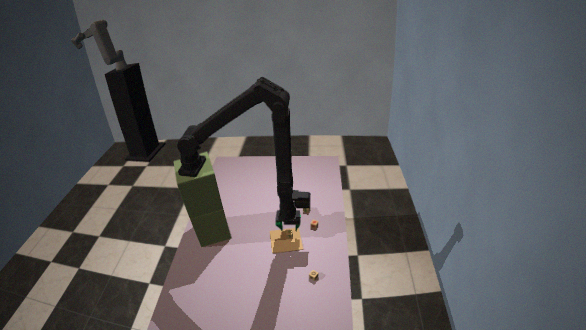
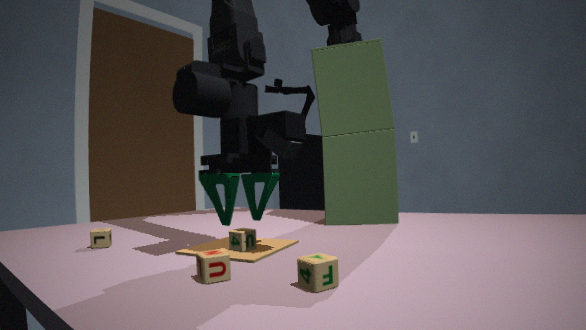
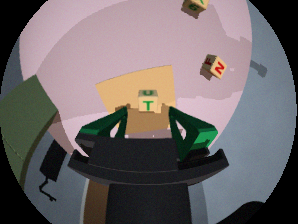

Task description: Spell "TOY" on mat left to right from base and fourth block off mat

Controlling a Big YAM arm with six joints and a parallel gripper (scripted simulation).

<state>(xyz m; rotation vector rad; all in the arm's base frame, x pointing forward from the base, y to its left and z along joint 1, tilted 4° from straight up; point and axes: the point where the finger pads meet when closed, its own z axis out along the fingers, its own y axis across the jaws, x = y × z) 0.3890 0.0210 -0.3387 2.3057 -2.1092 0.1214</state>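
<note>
The tan mat is 10 mm behind my hand, 30 mm to the right of it and 50 mm below it. Also, from my hand: letter block 60 mm ahead, 190 mm to the left, 40 mm below; black-lettered block 140 mm ahead, 220 mm to the right, 40 mm below.
</note>
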